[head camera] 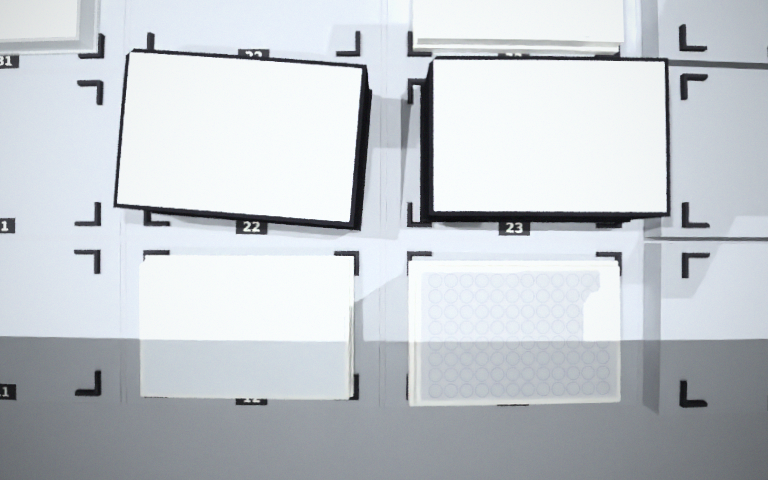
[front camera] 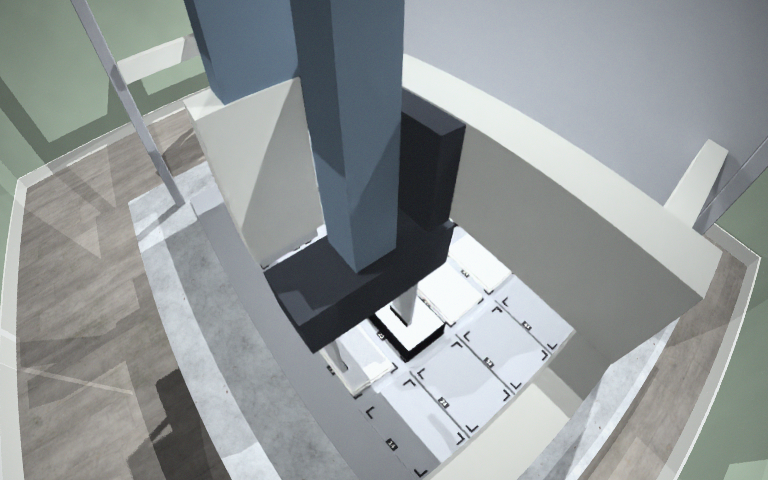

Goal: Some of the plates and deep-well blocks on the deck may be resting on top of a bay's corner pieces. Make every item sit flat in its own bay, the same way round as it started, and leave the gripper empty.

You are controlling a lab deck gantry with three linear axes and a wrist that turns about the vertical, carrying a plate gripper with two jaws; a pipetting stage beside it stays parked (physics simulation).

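Places are measured from the robot's base along level axes (x ahead, y left, z up), in centimetres.
Pixels of known places: gripper, fingertip midpoint: [front camera: 369,338].
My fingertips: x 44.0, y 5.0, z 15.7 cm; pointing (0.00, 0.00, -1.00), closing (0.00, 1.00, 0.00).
Note:
Behind a point stands the place of what it marks.
My gripper [front camera: 374,346] {x 43.9, y 5.0, z 15.7 cm} is open, its jaws apart above bays 13 and 23; it does not show in the head view. A tall black-sided block with a white top [front camera: 416,333] {x 44.0, y 14.1, z 4.4 cm} [head camera: 549,135] {x 39.5, y 15.0, z 4.3 cm} stands at bay 23, set a little to the right of its corner pieces. Another black-sided block [head camera: 240,135] {x 23.7, y 14.9, z 4.4 cm} at bay 22 is visibly turned and lies askew over its corners. A pale plate [head camera: 246,316] {x 23.0, y 5.1, z 1.4 cm} is at bay 12. A plate with round wells [front camera: 370,356] {x 41.7, y 6.2, z 1.6 cm} [head camera: 515,333] {x 38.7, y 4.2, z 1.7 cm} is at bay 13, its lower edge slightly slanted. Whether either plate touches corner pieces is unclear.
White plates [front camera: 450,294] {x 41.2, y 25.3, z 1.4 cm} [front camera: 480,263] {x 40.0, y 35.1, z 1.4 cm} stand farther back in the front view. Parts of two plates [head camera: 39,19] {x 10.0, y 22.9, z 1.4 cm} [head camera: 515,19] {x 38.8, y 22.8, z 1.4 cm} show at the head view's top edge. A grey side wall [front camera: 532,243] rises on the right. The dark gripper body [front camera: 362,283] {x 46.8, y 3.0, z 35.2 cm} hides much of the deck.

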